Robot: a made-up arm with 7 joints.
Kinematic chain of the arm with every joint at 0, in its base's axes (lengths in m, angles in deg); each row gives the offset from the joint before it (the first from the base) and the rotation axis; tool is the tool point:
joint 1: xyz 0.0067 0.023 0.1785 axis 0 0.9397 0.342
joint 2: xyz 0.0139 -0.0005 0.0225 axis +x
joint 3: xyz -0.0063 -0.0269 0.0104 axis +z
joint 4: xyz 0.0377 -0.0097 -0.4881 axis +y
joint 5: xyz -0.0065 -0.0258 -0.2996 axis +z
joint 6: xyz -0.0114 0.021 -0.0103 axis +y
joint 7: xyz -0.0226 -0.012 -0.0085 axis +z
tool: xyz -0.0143 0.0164 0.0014
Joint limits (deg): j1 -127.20..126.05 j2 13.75..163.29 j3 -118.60..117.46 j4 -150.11..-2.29 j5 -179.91..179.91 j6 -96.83..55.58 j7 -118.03..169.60
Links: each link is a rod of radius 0.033 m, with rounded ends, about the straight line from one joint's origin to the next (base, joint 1, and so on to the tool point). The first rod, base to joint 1, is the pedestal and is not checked.
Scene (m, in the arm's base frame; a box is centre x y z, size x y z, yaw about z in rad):
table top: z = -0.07
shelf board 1: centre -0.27 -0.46 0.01 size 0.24 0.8 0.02 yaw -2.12
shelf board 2: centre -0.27 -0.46 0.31 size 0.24 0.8 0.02 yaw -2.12
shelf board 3: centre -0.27 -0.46 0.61 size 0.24 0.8 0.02 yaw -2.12
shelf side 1: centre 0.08 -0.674 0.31 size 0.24 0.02 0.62 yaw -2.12
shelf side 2: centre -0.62 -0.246 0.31 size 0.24 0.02 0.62 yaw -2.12
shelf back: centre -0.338 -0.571 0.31 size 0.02 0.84 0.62 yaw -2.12
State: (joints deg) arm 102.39 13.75 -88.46 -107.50 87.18 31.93 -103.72
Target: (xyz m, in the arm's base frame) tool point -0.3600 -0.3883 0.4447
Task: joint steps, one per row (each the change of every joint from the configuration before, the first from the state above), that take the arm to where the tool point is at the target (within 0.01 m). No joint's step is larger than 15 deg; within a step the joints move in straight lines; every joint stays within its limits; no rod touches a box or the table.
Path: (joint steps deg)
1: -2.62 3.35 1.38 -14.20 2.14 -0.26 -3.42
2: -2.62 3.35 1.37 -14.21 2.14 -0.25 -3.42
3: -2.62 3.35 1.38 -14.20 2.14 -0.26 -3.42
4: 13.22 13.05 -14.10 8.75 -1.94 0.62 4.62
5: 13.23 13.04 -14.10 8.76 -1.94 0.61 4.61
6: 0.67 -8.05 2.86 14.45 -0.87 -0.15 0.81
7: 0.67 -8.06 2.87 14.46 -0.86 -0.16 0.81
8: 0.67 -8.05 2.87 14.46 -0.86 -0.16 0.80

